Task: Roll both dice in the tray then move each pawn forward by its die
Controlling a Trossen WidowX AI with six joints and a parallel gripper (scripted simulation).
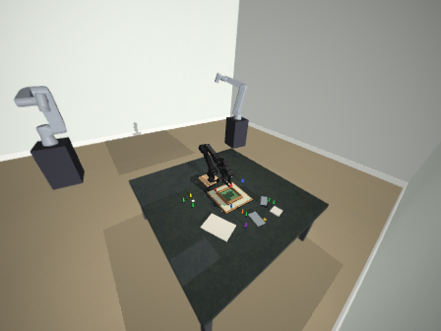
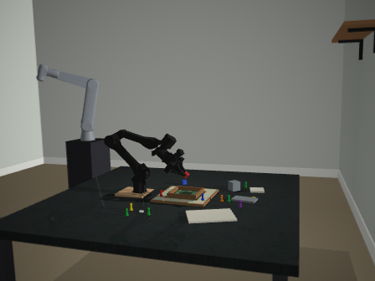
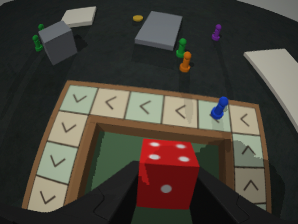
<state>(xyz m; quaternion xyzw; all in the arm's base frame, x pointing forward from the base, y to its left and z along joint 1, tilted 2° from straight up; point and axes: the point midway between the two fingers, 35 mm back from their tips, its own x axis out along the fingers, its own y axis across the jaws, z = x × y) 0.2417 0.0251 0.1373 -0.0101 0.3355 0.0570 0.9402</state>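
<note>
Right now the red pawn is 11 cm behind my gripper tip, 8 cm to the right of it and 9 cm below it. The rest, counted from my gripper tip: green tray 11 cm below; then blue pawn 12 cm ahead, 6 cm to the right, 9 cm below; then grey cube 20 cm ahead, 21 cm to the left, 9 cm below.
</note>
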